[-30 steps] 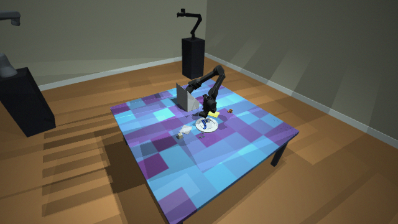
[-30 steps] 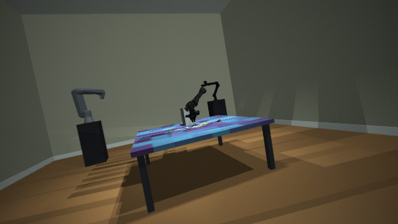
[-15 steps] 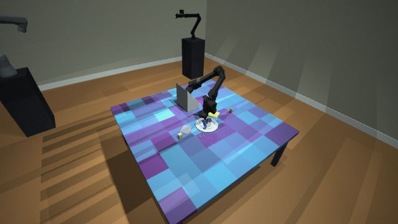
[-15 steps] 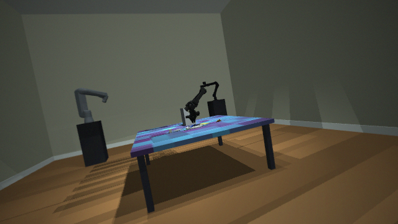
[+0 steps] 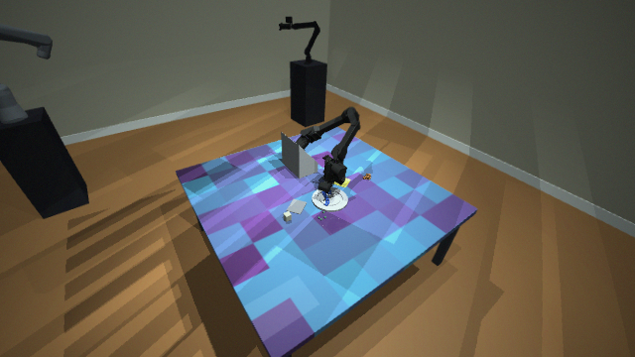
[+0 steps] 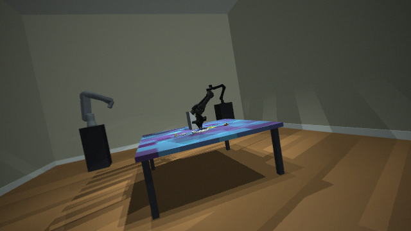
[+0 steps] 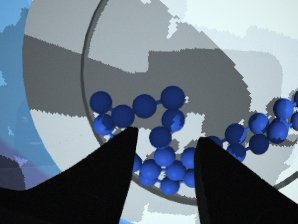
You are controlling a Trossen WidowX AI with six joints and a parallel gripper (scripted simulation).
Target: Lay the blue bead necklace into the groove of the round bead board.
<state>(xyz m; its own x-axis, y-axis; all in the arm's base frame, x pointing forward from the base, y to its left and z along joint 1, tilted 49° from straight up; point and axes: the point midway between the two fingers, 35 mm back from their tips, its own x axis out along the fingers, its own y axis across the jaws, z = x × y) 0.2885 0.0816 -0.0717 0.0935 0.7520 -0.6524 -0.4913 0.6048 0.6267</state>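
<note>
Now: the round white bead board 40 mm ahead of my gripper tip, 20 mm to the right of it and 20 mm below it. Round my gripper tip: cream cube 290 mm to the right, 20 mm ahead, 10 mm below; yellow patch 150 mm to the left, 60 mm behind, 20 mm below; flat grey square 200 mm to the right, 30 mm behind, 20 mm below.
</note>
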